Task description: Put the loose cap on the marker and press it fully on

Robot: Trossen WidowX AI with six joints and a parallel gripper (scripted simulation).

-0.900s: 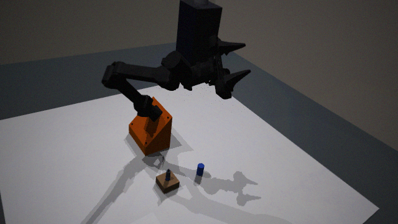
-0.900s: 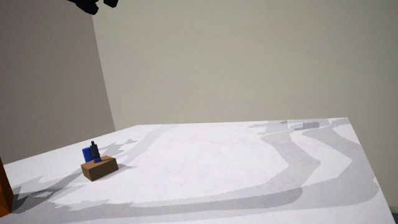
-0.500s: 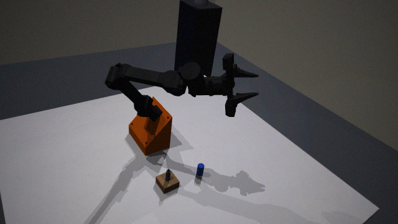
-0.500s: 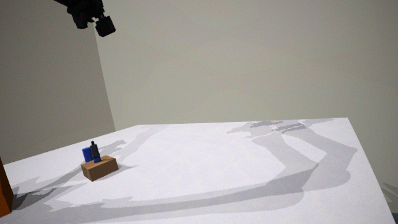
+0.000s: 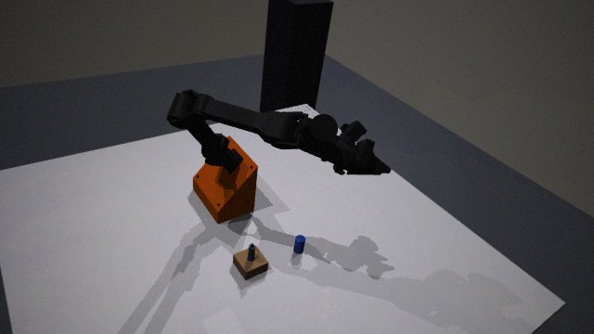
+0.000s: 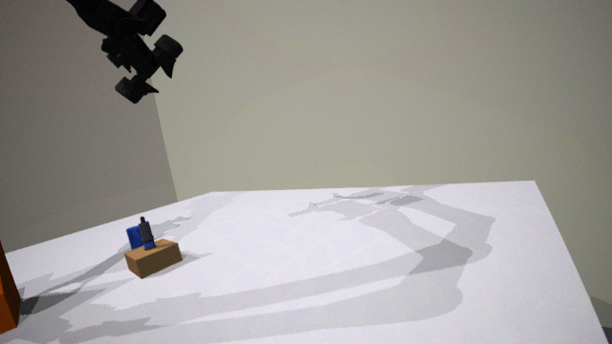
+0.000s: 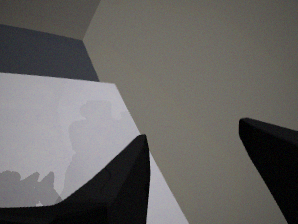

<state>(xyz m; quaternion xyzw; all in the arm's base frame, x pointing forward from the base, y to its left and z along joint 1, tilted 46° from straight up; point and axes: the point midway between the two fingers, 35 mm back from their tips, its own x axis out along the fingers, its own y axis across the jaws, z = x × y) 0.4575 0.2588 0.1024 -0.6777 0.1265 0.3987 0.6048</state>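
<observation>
The blue cap lies 37 cm below my gripper tip, 17 cm behind it and 6 cm to the right of it. From my gripper tip the other things lie so: holder block (38 cm below, 22 cm to the right, 19 cm behind).
</observation>
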